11 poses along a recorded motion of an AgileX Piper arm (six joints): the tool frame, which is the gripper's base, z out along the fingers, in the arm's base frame.
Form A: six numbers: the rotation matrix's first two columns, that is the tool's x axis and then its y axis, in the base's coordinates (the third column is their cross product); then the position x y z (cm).
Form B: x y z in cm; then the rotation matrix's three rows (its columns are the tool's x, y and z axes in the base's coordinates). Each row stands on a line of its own. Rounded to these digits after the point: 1 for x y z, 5 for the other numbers.
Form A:
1: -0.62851 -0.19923 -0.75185 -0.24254 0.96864 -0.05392 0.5 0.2 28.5
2: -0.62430 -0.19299 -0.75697 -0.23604 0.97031 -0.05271 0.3 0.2 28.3
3: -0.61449 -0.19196 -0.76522 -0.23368 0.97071 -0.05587 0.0 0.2 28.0
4: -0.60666 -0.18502 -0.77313 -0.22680 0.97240 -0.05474 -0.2 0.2 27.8
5: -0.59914 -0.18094 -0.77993 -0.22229 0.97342 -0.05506 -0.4 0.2 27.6
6: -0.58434 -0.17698 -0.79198 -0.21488 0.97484 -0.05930 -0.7 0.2 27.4
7: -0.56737 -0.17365 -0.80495 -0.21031 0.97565 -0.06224 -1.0 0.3 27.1
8: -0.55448 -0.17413 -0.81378 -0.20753 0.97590 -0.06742 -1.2 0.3 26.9
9: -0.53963 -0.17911 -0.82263 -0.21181 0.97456 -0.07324 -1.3 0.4 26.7
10: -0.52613 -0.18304 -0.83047 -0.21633 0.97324 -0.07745 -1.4 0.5 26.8
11: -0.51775 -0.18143 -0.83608 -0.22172 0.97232 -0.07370 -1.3 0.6 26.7
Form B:
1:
0.5 0.2 28.5
-0.62851 -0.24254 0.73901
-0.19923 0.96864 0.14846
-0.75185 -0.05392 -0.65712

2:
0.3 0.2 28.3
-0.62430 -0.23604 0.74467
-0.19299 0.97031 0.14577
-0.75697 -0.05271 -0.65132

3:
0.0 0.2 28.0
-0.61449 -0.23368 0.75353
-0.19196 0.97071 0.14449
-0.76522 -0.05587 -0.64135

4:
-0.2 0.2 27.8
-0.60666 -0.22680 0.76192
-0.18502 0.97240 0.14214
-0.77313 -0.05474 -0.63188

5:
-0.4 0.2 27.6
-0.59914 -0.22229 0.76916
-0.18094 0.97342 0.14038
-0.77993 -0.05506 -0.62344

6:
-0.7 0.2 27.4
-0.58434 -0.21488 0.78255
-0.17698 0.97484 0.13553
-0.79198 -0.05930 -0.60767

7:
-1.0 0.3 27.1
-0.56737 -0.21031 0.79616
-0.17365 0.97565 0.13398
-0.80495 -0.06224 -0.59007

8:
-1.2 0.3 26.9
-0.55448 -0.20753 0.80591
-0.17413 0.97590 0.13150
-0.81378 -0.06742 -0.57725

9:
-1.3 0.4 26.7
-0.53963 -0.21181 0.81482
-0.17911 0.97456 0.13472
-0.82263 -0.07324 -0.56384

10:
-1.4 0.5 26.8
-0.52613 -0.21633 0.82242
-0.18304 0.97324 0.13891
-0.83047 -0.07745 -0.55165

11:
-1.3 0.6 26.7
-0.51775 -0.22172 0.82631
-0.18143 0.97232 0.14722
-0.83608 -0.07370 -0.54365

